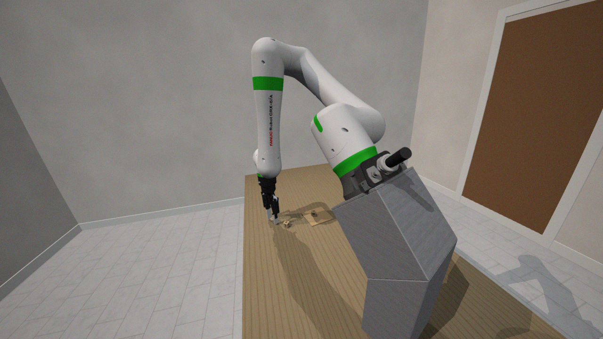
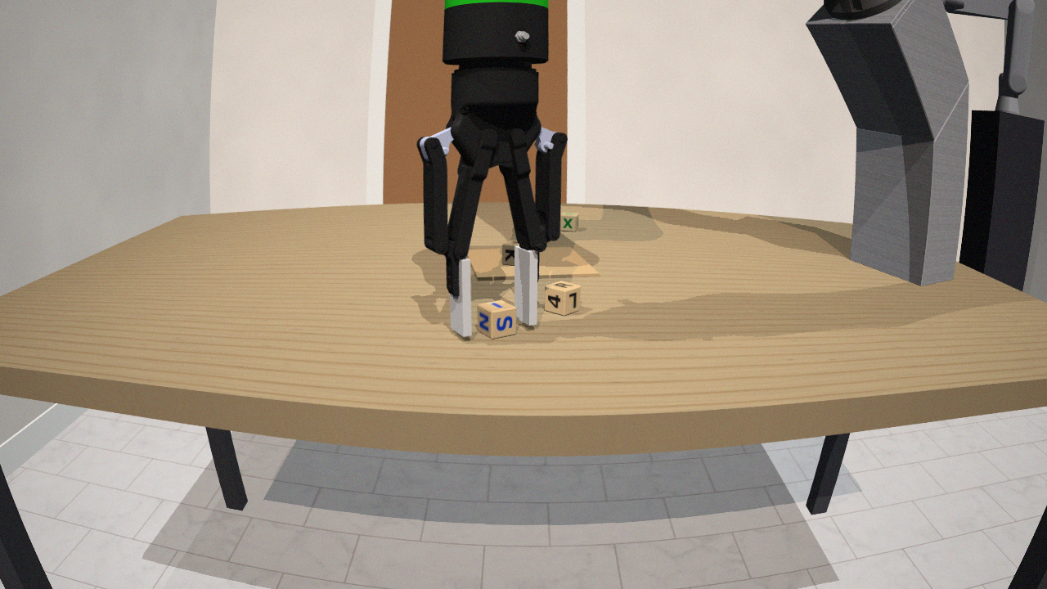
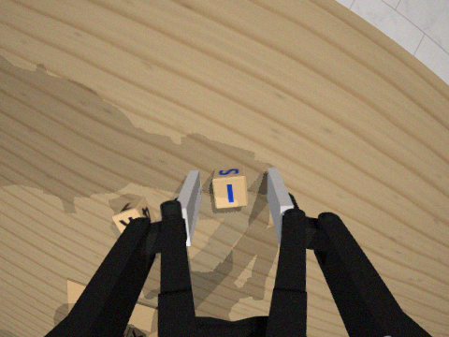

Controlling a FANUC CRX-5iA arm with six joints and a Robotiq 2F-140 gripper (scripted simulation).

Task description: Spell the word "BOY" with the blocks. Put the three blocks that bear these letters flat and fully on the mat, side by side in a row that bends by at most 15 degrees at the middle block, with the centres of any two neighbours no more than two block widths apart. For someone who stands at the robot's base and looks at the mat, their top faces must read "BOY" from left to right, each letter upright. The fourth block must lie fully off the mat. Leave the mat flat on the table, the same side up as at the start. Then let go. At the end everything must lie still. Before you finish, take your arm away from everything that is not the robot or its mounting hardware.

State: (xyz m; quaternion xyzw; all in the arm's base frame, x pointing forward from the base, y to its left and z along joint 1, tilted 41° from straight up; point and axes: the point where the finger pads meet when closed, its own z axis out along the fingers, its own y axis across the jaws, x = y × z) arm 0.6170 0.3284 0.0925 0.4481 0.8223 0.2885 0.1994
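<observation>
Now: hand 20 mm above the block. Round my hand: tan mat (20 mm ahead, 250 mm to the right, 40 mm below).
</observation>
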